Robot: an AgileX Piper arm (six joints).
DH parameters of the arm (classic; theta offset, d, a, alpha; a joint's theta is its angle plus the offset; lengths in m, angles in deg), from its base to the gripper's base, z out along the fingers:
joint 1: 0 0.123 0 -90
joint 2: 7.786 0 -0.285 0
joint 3: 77.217 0 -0.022 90
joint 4: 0 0.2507 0 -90
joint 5: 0 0 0 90
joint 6: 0 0.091 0 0
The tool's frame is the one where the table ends.
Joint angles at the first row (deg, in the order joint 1, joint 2, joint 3, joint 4, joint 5, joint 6):
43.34, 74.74, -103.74, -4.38, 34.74, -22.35
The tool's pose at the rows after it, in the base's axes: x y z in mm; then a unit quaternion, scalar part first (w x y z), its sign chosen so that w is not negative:
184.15 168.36 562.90 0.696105 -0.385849 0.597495 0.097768
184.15 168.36 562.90 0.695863 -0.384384 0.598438 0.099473
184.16 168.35 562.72 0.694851 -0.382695 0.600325 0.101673
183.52 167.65 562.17 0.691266 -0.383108 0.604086 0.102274
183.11 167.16 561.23 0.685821 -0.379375 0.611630 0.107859
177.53 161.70 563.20 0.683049 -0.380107 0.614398 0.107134
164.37 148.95 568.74 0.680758 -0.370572 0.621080 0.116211
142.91 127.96 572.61 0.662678 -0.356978 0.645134 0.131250
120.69 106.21 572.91 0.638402 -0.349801 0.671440 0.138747
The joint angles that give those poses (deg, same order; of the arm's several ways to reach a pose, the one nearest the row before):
43.35, 74.75, -103.74, -4.39, 34.74, -21.22
43.35, 74.75, -103.74, -4.39, 34.74, -20.94
43.34, 74.75, -103.74, -4.38, 34.85, -20.56
43.34, 74.63, -103.74, -4.38, 35.53, -20.34
43.35, 74.56, -103.74, -4.38, 36.33, -19.24
43.35, 73.55, -103.74, -4.38, 37.79, -19.24
43.34, 71.21, -103.74, -4.38, 40.26, -17.66
43.35, 67.45, -103.75, -4.38, 46.39, -14.45
43.34, 63.67, -103.74, -4.38, 53.59, -12.13

